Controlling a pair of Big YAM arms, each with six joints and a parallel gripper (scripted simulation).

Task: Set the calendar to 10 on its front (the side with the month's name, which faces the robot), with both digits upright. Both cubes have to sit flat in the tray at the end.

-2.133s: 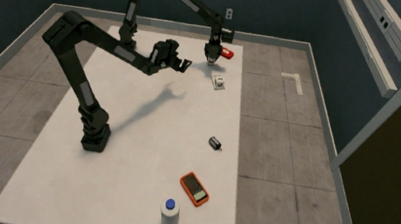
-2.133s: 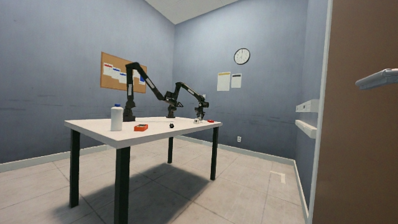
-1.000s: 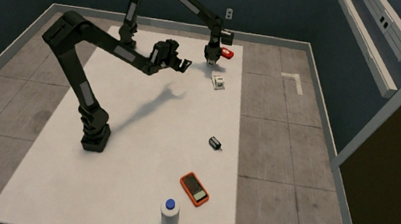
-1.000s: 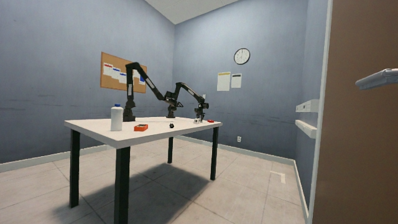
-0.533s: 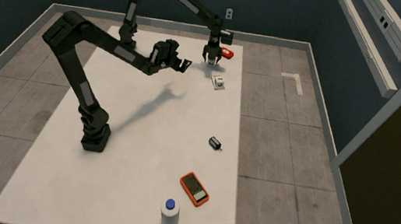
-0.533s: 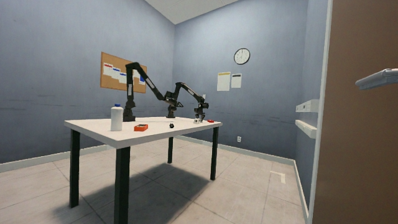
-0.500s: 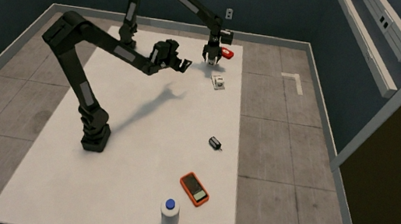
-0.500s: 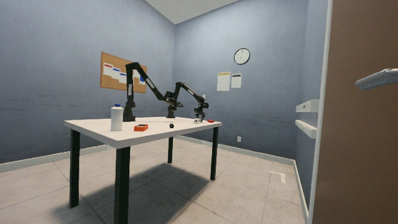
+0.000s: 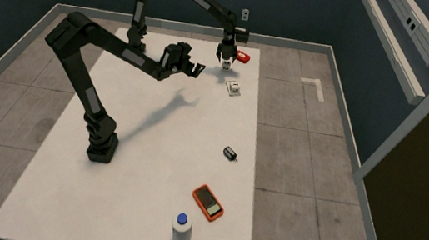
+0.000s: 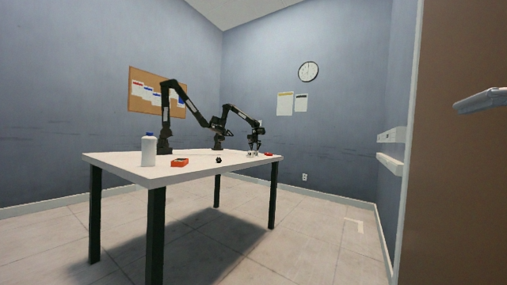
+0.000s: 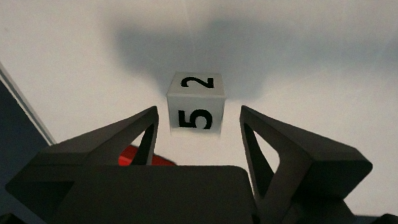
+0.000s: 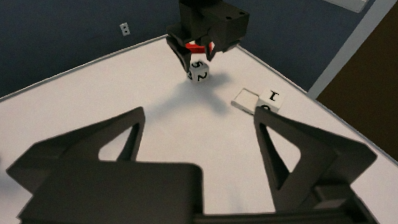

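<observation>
The red box is 130 mm to the left of my left hand, 110 mm ahead of it and 40 mm below it. The rest, counted from my left hand: black object (580 mm to the right, 40 mm below, 20 mm ahead); then orange device (800 mm to the right, 80 mm behind, 40 mm below).
</observation>
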